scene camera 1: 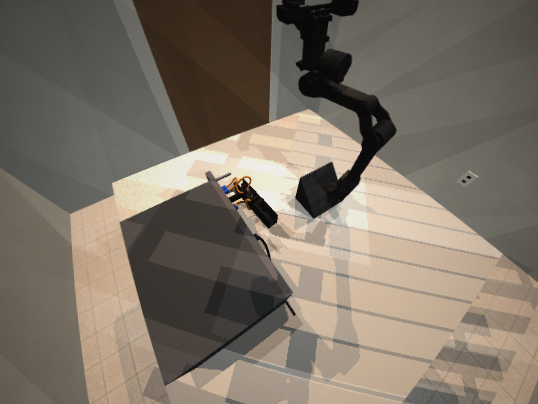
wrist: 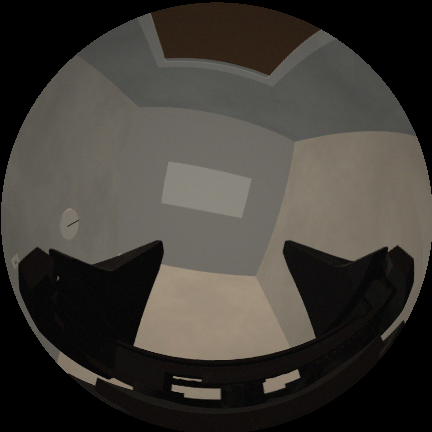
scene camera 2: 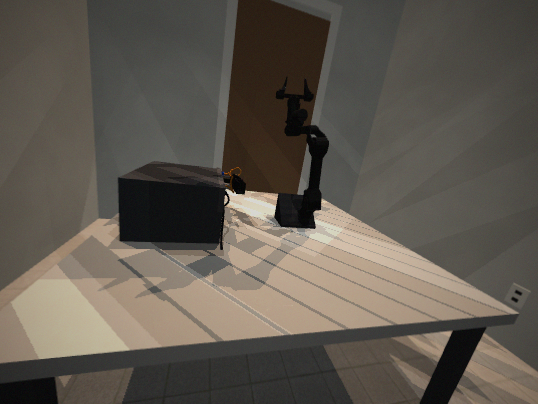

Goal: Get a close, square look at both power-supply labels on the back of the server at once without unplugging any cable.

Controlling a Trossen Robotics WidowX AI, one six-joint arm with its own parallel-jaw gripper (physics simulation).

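Seen in the pictures: gripper, fingertip midpoint: [wrist: 224,247] [scene camera 2: 296,77]; arm's base at its link origin: [scene camera 1: 332,188] [scene camera 2: 305,212].
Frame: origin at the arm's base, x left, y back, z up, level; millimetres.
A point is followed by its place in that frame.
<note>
The server [scene camera 1: 195,270] {x -17, y -618, z 148 mm} [scene camera 2: 172,212] {x 164, y -629, z 47 mm} is a large dark box standing on the table. Its back faces the arm's base. Orange cables [scene camera 1: 243,184] {x -197, y -331, z 103 mm} [scene camera 2: 235,171] {x -173, y -353, z 164 mm} with blue plugs [scene camera 1: 225,189] {x -192, y -407, z 141 mm}, a thick black part [scene camera 1: 262,210] {x -75, y -342, z 80 mm} [scene camera 2: 238,184] {x -141, y -332, z 95 mm} and a black cable [scene camera 1: 265,246] {x 26, y -415, z 59 mm} [scene camera 2: 227,199] {x 23, y -413, z 61 mm} stick out from that back. The power-supply labels do not show in any view. My gripper [scene camera 2: 295,82] {x -181, y -93, z 651 mm} [wrist: 224,247] {x -181, y -93, z 651 mm} is open and empty, raised high above the table and pointing upward. Its fingertips are cut off in scene camera 1's view.
The arm's base [scene camera 1: 317,190] {x -29, y -73, z 18 mm} [scene camera 2: 295,211] {x -11, y -52, z 3 mm} stands on the table [scene camera 1: 400,280] {x 426, y -95, z -63 mm} [scene camera 2: 350,300] {x 544, y -168, z -63 mm} a short way from the server's back. A brown door [scene camera 1: 215,60] [scene camera 2: 275,100] [wrist: 225,35] is behind. The wrist view shows a pale ceiling panel [wrist: 206,190] and a round white disc [wrist: 69,223].
</note>
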